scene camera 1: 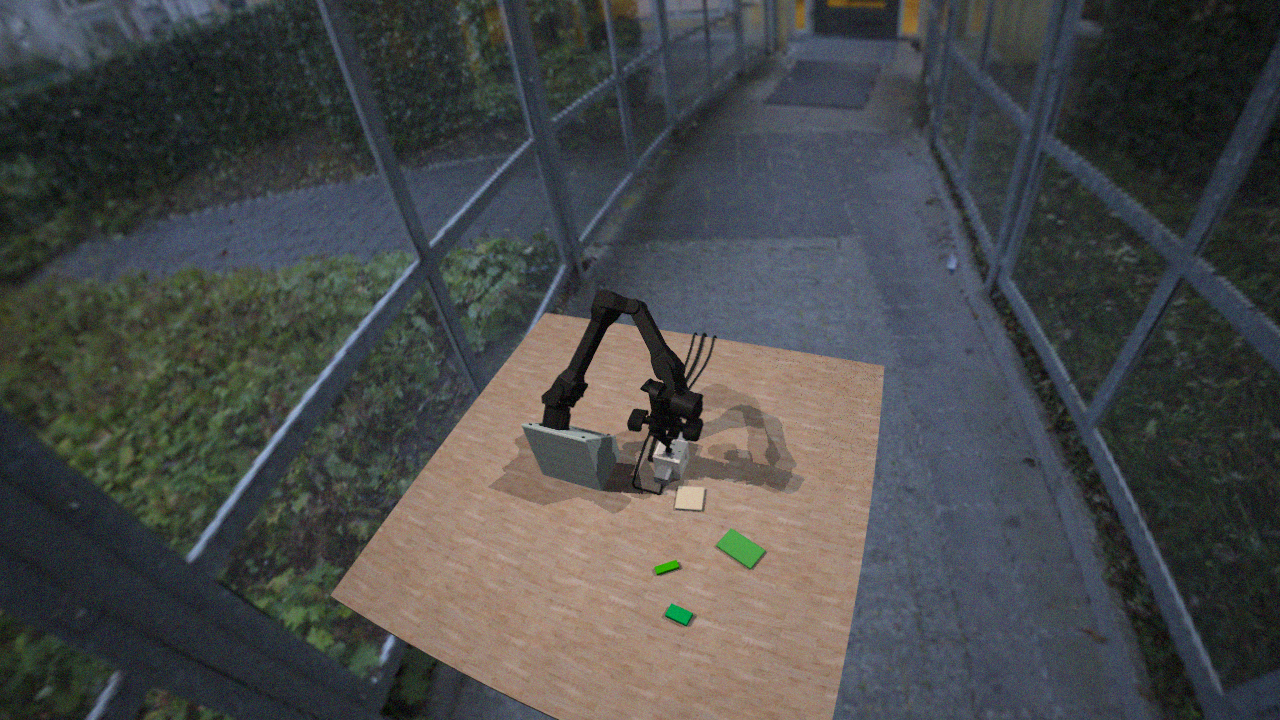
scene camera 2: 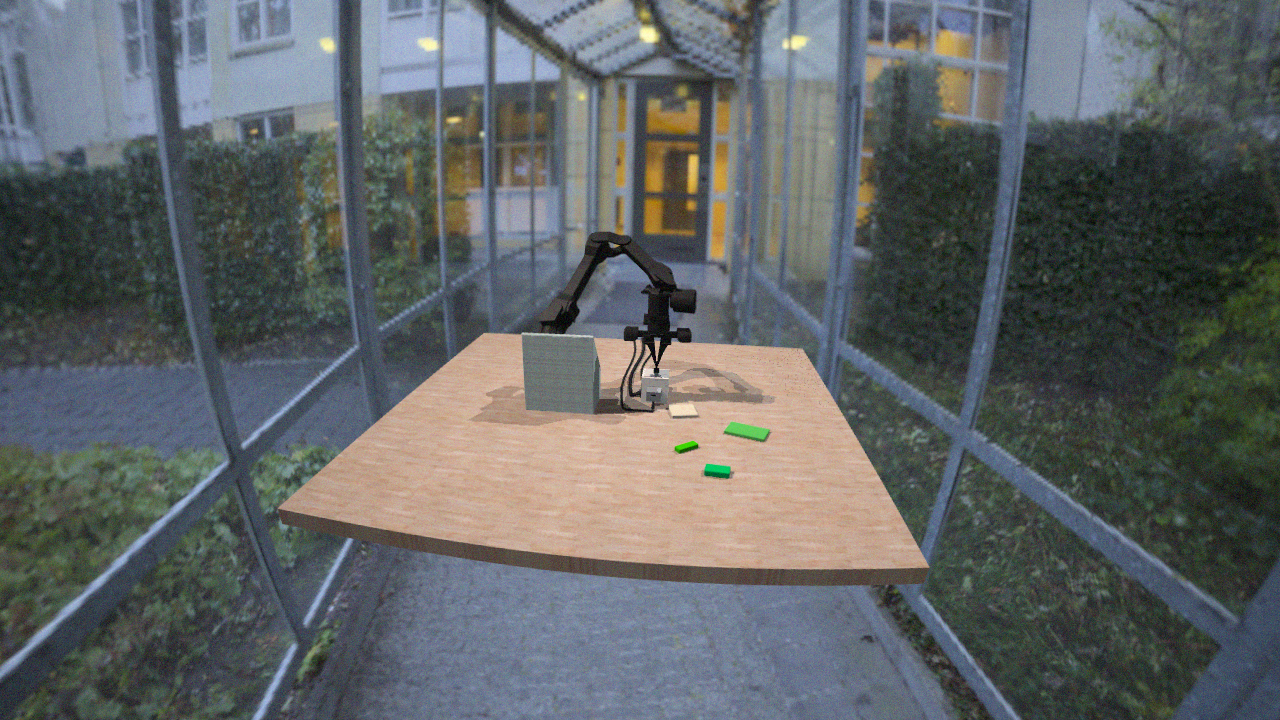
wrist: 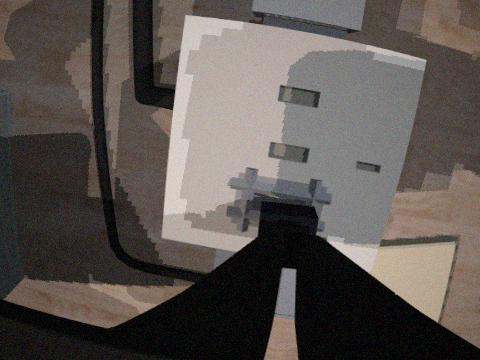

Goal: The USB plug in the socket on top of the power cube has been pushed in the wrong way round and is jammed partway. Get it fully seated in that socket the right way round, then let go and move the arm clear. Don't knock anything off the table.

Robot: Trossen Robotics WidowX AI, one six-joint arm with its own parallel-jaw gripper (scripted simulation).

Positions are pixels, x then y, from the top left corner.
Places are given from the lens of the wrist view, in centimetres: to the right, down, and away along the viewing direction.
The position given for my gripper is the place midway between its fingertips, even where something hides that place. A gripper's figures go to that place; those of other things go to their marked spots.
my gripper (wrist: 289,250): 1, 2, 9
black USB plug (wrist: 292,217): 1, 1, 11
